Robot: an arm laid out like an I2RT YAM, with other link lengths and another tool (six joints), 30 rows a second.
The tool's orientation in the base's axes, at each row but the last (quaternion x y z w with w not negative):
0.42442 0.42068 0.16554 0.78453
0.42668 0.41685 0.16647 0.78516
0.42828 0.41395 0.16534 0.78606
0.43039 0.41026 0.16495 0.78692
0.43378 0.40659 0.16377 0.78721
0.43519 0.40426 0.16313 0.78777
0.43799 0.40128 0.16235 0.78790
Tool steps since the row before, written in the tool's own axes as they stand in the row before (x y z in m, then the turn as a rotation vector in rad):
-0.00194 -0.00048 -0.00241 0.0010 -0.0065 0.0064
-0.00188 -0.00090 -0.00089 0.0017 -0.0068 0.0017
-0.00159 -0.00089 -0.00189 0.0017 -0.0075 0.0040
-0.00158 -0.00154 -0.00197 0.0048 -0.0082 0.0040
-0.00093 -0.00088 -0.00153 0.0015 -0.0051 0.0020
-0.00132 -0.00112 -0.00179 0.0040 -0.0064 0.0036
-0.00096 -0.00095 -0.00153 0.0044 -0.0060 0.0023
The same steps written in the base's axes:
-0.00312 -0.00021 -0.00007 0.0051 -0.0066 -0.0039
-0.00192 -0.00121 -0.00002 0.0017 -0.0038 -0.0059
-0.00254 -0.00048 -0.00046 0.0035 -0.0054 -0.0058
-0.00266 -0.00079 -0.00103 0.0053 -0.0039 -0.0079
-0.00185 -0.00023 -0.00070 0.0020 -0.0031 -0.0043
-0.00232 -0.00045 -0.00079 0.0047 -0.0032 -0.0062
-0.00188 -0.00026 -0.00076 0.0040 -0.0020 -0.0064

